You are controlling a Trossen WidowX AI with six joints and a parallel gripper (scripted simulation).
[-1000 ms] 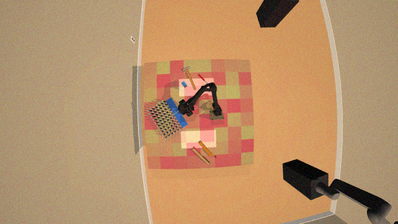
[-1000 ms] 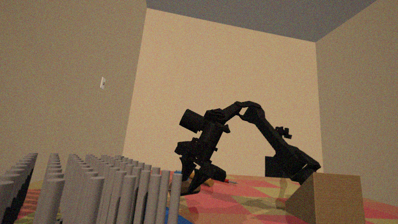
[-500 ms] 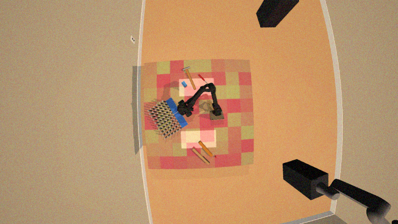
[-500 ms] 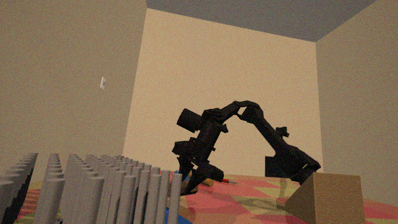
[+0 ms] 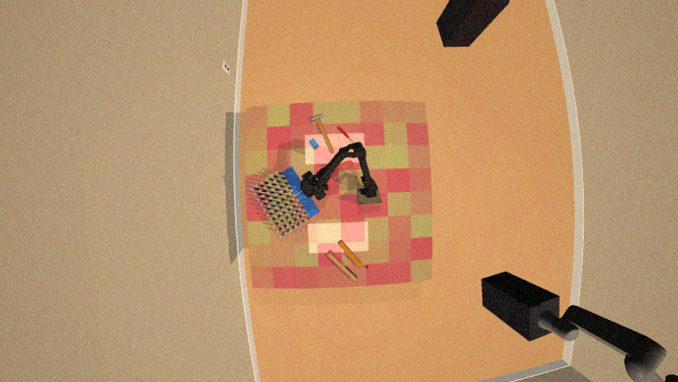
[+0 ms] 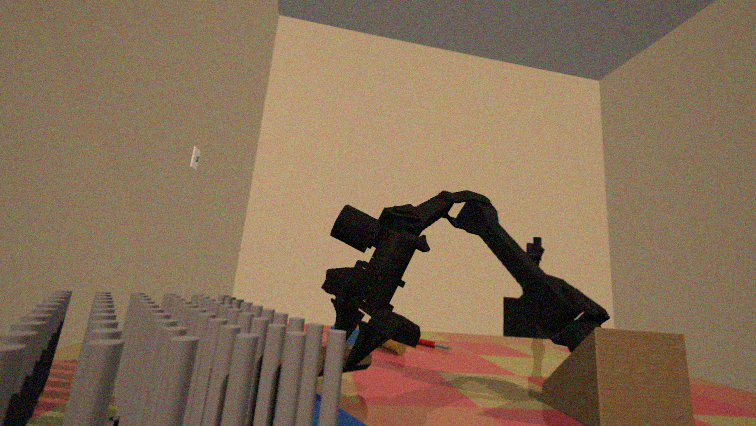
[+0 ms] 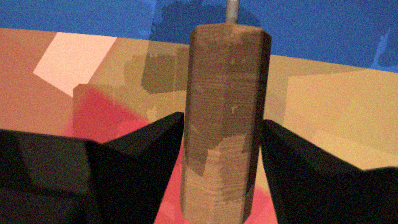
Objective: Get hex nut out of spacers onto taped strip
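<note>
Now: the blue taped strip 80 mm ahead of my gripper tip, 40 mm below it and 30 mm to the left of it. Round my gripper tip: red screwdriver: 300 mm behind, 280 mm to the right, 30 mm below; blue block: 270 mm to the right, 70 mm behind, 20 mm below; hook tool: 100 mm ahead, 40 mm to the left.
</note>
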